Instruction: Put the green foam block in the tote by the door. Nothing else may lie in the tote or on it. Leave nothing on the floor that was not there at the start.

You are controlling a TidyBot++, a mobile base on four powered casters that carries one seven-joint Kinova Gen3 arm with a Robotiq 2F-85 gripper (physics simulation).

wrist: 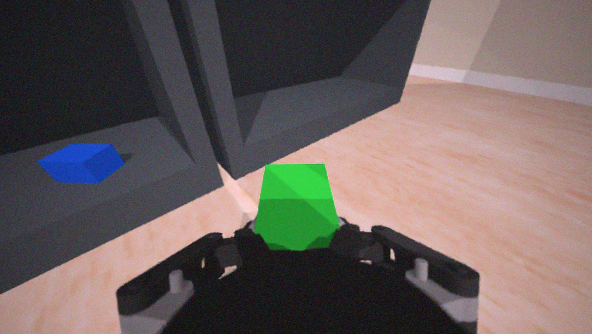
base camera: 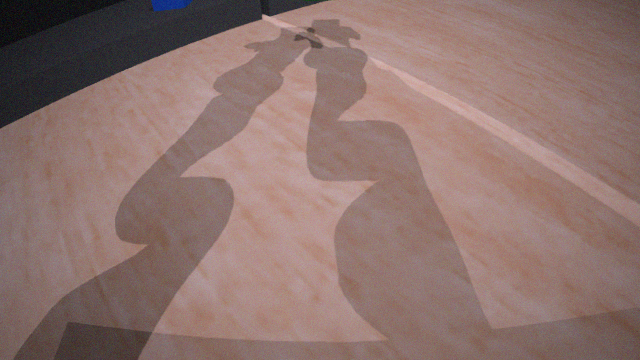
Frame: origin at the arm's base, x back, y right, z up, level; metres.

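Where they show: gripper, fingertip midpoint: (wrist: 296,224).
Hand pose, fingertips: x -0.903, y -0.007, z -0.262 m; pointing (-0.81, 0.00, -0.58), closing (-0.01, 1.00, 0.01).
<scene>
Each offset is from my fingertips to the centre of the thing. "*": to the spot under its first point.
The green foam block @(dy +0.000, dx -0.003, dz +0.010 m) (wrist: 297,215) is between the two fingers in the wrist view. My gripper (wrist: 296,224) is shut on it, with the pads at its left and right sides. The block's far end points ahead, and floor shows behind it. A thin green sliver @(* dy -0.026, dx +0.041, dz -0.014 m) (base camera: 306,0) shows at the top edge of the base camera view. The gripper itself does not show there. No tote by a door can be made out in either view.
A dark grey open-fronted unit (wrist: 100,230) (base camera: 100,60) stands at the left, with a blue block @(dy -0.387, dx -0.162, dz -0.036 m) (wrist: 80,162) (base camera: 171,4) on its bottom board. A second dark unit (wrist: 320,120) adjoins it, across a narrow gap. A wall with a white baseboard (wrist: 525,89) is at the right back.
</scene>
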